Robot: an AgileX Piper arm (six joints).
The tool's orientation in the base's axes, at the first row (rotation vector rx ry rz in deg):
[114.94 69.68 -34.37]
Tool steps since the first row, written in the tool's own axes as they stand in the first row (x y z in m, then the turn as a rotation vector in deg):
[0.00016 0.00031 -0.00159 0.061 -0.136 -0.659]
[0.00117 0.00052 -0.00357 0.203 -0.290 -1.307]
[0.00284 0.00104 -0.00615 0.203 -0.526 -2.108]
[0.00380 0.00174 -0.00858 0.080 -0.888 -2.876]
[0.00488 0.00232 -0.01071 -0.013 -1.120 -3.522]
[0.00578 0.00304 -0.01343 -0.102 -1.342 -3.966]
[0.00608 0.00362 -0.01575 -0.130 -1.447 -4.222]
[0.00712 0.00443 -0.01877 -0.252 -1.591 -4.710]
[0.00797 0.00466 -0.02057 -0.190 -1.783 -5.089]
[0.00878 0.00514 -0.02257 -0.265 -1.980 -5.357]
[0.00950 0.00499 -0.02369 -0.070 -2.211 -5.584]
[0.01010 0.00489 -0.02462 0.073 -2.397 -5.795]
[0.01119 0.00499 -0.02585 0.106 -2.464 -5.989]
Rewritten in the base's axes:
[0.00039 0.00121 0.00102 -0.075 0.580 0.338]
[0.00109 0.00323 0.00166 -0.130 1.204 0.606]
[0.00238 0.00598 0.00234 -0.318 1.889 1.045]
[0.00351 0.00817 0.00347 -0.675 2.519 1.506]
[0.00457 0.01023 0.00429 -0.906 3.032 1.910]
[0.00570 0.01259 0.00566 -1.131 3.390 2.184]
[0.00642 0.01436 0.00713 -1.230 3.602 2.334]
[0.00769 0.01700 0.00863 -1.400 3.951 2.686]
[0.00833 0.01879 0.00928 -1.533 4.335 2.824]
[0.00918 0.02062 0.01016 -1.735 4.558 2.984]
[0.00940 0.02193 0.01034 -1.846 4.914 2.919]
[0.00961 0.02301 0.01049 -1.942 5.213 2.895]
[0.01023 0.02454 0.01056 -1.981 5.401 2.975]

